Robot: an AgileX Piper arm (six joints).
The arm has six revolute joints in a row. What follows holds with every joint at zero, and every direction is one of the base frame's.
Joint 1 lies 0.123 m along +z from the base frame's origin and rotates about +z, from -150 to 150 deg.
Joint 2 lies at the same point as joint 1 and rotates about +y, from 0 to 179.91 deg.
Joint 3 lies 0.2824 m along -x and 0.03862 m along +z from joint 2 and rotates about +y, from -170 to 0 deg.
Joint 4 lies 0.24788 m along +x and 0.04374 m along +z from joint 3 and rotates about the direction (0.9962, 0, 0.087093), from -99.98 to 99.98 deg.
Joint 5 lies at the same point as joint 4 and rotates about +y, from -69.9 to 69.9 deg.
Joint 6 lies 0.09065 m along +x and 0.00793 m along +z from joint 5 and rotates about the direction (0.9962, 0, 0.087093), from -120 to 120 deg.
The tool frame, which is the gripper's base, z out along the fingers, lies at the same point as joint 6; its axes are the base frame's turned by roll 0, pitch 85 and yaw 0 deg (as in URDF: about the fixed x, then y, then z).
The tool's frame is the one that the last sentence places.
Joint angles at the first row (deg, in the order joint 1, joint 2, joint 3, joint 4, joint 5, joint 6):
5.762 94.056 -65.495 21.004 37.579 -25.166
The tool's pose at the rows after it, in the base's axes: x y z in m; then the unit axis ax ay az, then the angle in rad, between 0 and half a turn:
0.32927 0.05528 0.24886 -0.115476 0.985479 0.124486 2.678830
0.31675 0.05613 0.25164 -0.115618 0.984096 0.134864 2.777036
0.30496 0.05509 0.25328 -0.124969 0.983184 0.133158 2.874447
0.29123 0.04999 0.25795 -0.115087 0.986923 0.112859 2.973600
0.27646 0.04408 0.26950 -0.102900 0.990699 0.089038 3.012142
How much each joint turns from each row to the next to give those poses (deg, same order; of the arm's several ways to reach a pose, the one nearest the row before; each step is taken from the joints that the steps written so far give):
0.000 -1.115 0.000 -0.128 5.004 5.228
0.001 -1.151 0.001 -0.488 6.746 1.569
-0.002 -0.881 -0.001 -1.616 6.400 0.894
0.002 -1.515 0.000 -4.033 6.559 4.058
-0.002 -2.969 0.294 -3.627 4.409 3.543

